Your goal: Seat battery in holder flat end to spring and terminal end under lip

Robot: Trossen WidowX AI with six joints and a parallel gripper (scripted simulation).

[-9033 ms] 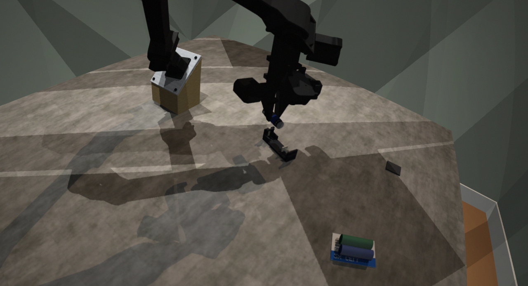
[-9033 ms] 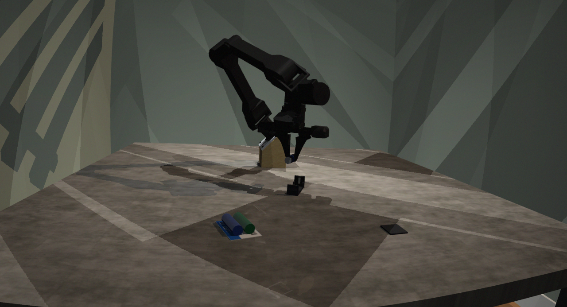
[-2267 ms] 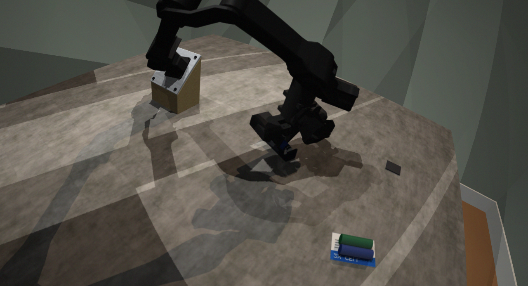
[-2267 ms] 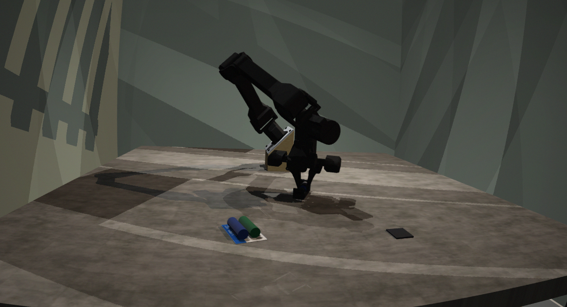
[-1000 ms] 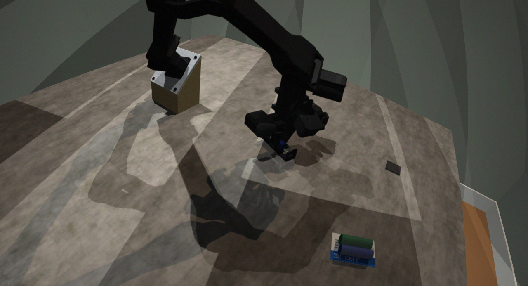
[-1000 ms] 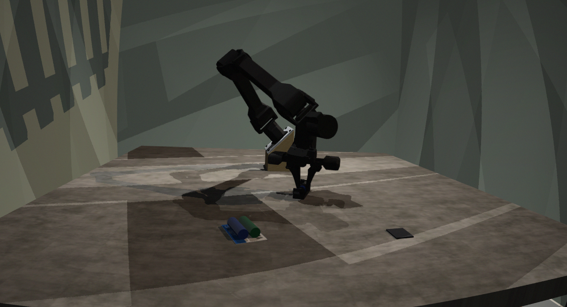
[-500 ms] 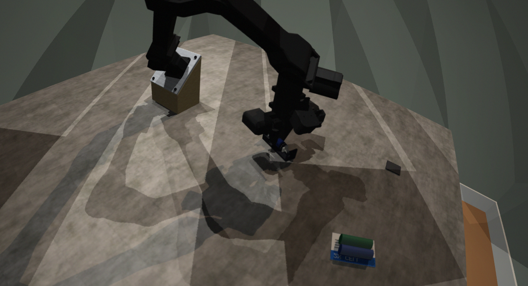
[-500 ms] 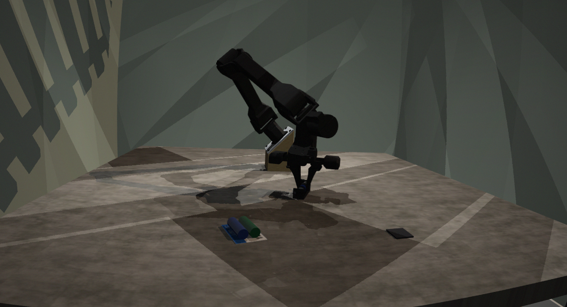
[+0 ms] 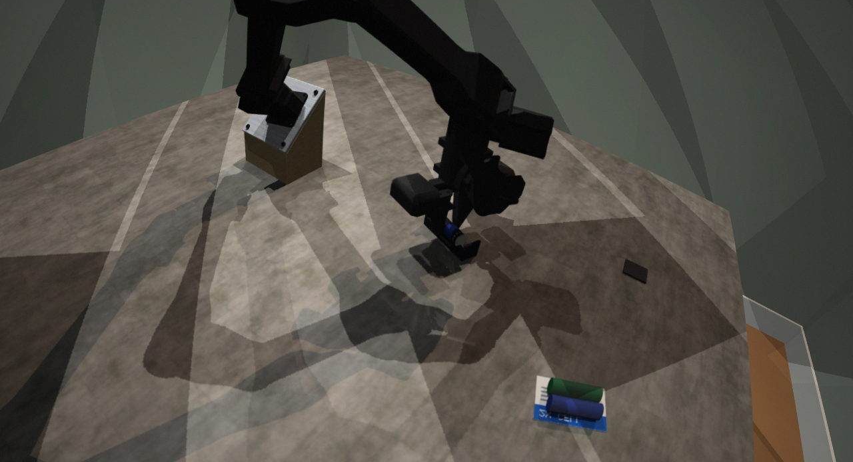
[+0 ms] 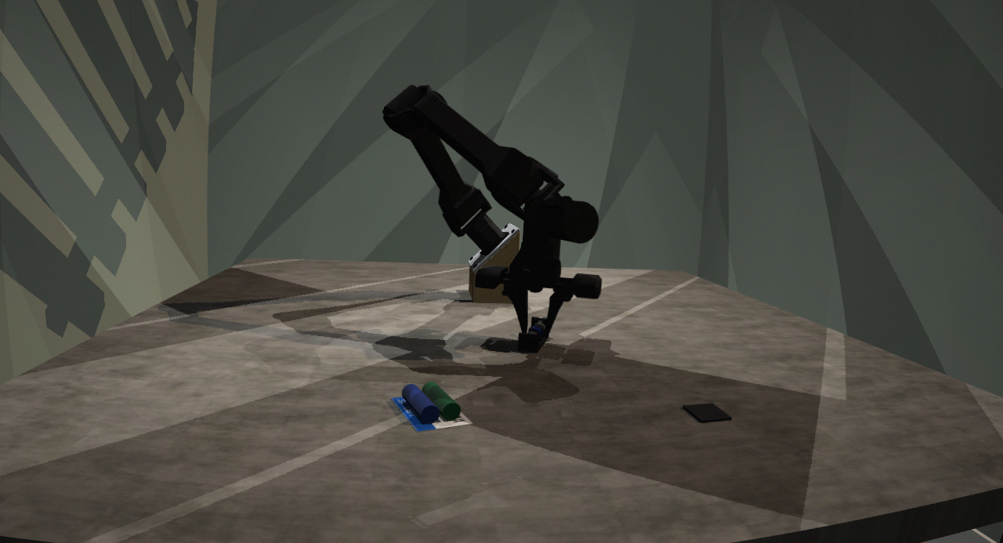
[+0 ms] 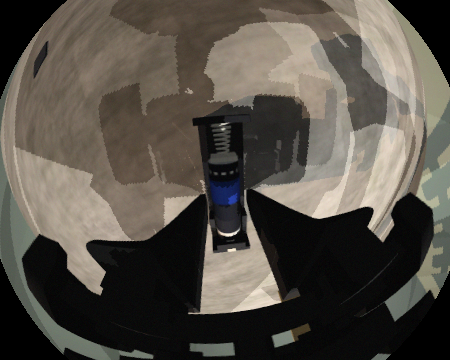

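Right now my gripper tip is 1 cm below the battery. From my gripper tip the other things lie so: black square (31 cm ahead, 11 cm to the left, 1 cm below).
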